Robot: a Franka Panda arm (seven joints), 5 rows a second.
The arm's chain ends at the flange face. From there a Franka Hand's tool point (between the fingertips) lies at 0.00 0.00 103.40 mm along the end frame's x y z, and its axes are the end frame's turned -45 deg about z.
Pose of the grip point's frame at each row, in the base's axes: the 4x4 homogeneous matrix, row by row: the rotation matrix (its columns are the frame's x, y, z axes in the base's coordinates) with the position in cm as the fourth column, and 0 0 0 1 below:
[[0.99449 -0.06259 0.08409 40.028], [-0.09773 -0.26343 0.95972 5.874], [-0.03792 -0.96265 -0.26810 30.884], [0 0 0 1]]
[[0.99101 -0.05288 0.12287 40.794], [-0.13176 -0.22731 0.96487 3.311], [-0.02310 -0.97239 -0.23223 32.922], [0 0 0 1]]
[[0.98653 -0.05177 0.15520 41.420], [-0.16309 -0.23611 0.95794 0.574], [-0.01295 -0.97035 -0.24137 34.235], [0 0 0 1]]
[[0.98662 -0.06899 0.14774 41.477], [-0.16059 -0.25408 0.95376 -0.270], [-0.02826 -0.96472 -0.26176 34.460], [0 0 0 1]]
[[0.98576 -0.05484 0.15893 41.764], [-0.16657 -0.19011 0.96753 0.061], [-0.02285 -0.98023 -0.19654 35.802], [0 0 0 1]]
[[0.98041 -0.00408 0.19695 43.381], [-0.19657 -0.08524 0.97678 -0.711], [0.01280 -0.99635 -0.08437 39.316], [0 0 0 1]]
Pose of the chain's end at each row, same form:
[[0.65895 -0.74747 0.08409 39.159], [-0.25538 -0.11717 0.95972 -4.050], [-0.70751 -0.65388 -0.26810 33.656], [0 0 0 1]]
[[0.66336 -0.73814 0.12287 39.524], [-0.25390 -0.06756 0.96487 -6.666], [-0.70392 -0.67125 -0.23223 35.323], [0 0 0 1]]
[[0.66098 -0.73419 0.15520 39.815], [-0.28228 -0.05163 0.95794 -9.331], [-0.69530 -0.67698 -0.24137 36.731], [0 0 0 1]]
[[0.64886 -0.74643 0.14774 39.949], [-0.29322 -0.06611 0.95376 -10.132], [-0.70214 -0.66218 -0.26176 37.167], [0 0 0 1]]
[[0.65826 -0.73582 0.15893 40.121], [-0.25221 -0.01665 0.96753 -9.943], [-0.70928 -0.67697 -0.19654 37.834], [0 0 0 1]]
[[0.69037 -0.69614 0.19695 41.345], [-0.19927 0.07872 0.97678 -10.811], [-0.69547 -0.71358 -0.08437 40.188], [0 0 0 1]]

